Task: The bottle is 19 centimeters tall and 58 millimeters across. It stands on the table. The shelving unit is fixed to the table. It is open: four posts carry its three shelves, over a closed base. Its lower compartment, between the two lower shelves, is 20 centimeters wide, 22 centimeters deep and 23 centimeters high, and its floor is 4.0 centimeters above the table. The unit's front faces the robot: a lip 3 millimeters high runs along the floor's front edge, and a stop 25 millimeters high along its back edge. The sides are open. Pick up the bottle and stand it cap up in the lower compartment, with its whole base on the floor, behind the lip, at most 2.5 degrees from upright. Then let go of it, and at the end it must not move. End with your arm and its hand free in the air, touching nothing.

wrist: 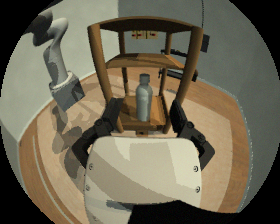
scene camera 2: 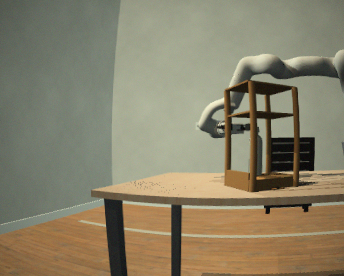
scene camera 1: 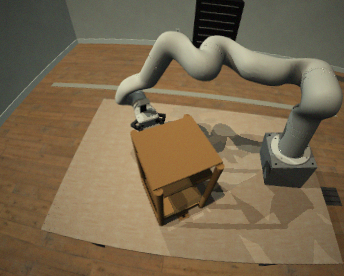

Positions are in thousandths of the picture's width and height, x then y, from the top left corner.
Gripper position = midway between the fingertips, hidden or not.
Note:
In view: my gripper (wrist: 516, 467) and a wooden shelving unit (scene camera 1: 504, 549).
The wooden shelving unit is seen too in the wrist view (wrist: 570, 538) and in scene camera 2 (scene camera 2: 728, 661).

